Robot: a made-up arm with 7 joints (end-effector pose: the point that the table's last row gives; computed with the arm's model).
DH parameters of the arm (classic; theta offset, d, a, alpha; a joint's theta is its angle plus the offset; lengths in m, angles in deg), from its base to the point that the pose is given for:
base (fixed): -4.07 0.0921 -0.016 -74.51
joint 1: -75.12 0.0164 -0.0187 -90
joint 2: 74 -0.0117 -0.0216 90
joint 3: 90 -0.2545 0.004 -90
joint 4: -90 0.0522 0.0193 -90
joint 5: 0 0.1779 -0.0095 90
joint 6: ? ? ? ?
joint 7: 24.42 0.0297 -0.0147 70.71
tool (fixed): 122.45 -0.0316 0 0
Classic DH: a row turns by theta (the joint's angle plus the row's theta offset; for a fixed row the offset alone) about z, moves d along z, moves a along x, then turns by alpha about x.
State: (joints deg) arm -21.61 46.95 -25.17 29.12 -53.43 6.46 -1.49
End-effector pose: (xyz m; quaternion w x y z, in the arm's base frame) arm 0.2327 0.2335 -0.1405 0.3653 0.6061 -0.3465 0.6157
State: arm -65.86 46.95 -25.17 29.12 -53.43 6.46 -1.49
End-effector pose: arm 0.3650 0.1587 0.0947 0.2905 0.2943 -0.4984 0.7620
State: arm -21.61 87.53 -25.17 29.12 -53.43 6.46 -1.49
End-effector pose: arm 0.2193 0.3366 0.0699 0.0985 0.6856 -0.5252 0.4944
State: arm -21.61 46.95 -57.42 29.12 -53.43 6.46 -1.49
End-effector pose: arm 0.1834 0.1658 -0.2222 0.5110 0.6540 -0.4014 0.3873
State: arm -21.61 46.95 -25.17 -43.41 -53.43 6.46 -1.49
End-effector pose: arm 0.1415 0.0791 0.0414 0.5772 0.0439 -0.5073 0.6384
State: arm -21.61 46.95 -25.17 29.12 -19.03 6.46 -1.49
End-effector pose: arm 0.2318 0.2305 -0.1421 0.2890 0.6212 -0.5781 0.4431
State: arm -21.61 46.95 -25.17 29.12 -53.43 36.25 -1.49
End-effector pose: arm 0.2247 0.2338 -0.1593 0.4393 0.7455 -0.2381 0.4410
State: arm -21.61 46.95 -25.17 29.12 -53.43 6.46 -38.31
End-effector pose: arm 0.2471 0.2444 -0.1513 0.6187 0.4209 -0.3620 0.5559
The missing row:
joint 6: 90 -0.0231 0.0599 90
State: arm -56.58 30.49 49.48 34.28 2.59 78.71 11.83
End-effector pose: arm 0.2802 0.3104 -0.0435 0.2070 0.7802 0.0516 0.5880
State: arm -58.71 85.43 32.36 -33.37 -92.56 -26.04 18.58
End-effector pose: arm -0.0138 0.1512 0.2575 0.0907 -0.4808 -0.4356 0.7555
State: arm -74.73 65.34 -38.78 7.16 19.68 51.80 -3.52
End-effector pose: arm 0.3148 0.1502 0.1814 0.2595 -0.5655 0.7213 -0.3043
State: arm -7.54 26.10 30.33 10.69 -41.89 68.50 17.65
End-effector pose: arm 0.1224 0.2752 -0.1347 0.2941 0.8007 0.0332 0.5209
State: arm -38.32 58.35 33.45 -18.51 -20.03 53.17 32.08
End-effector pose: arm 0.1483 0.2307 0.1710 0.3030 -0.4712 0.3545 -0.7486
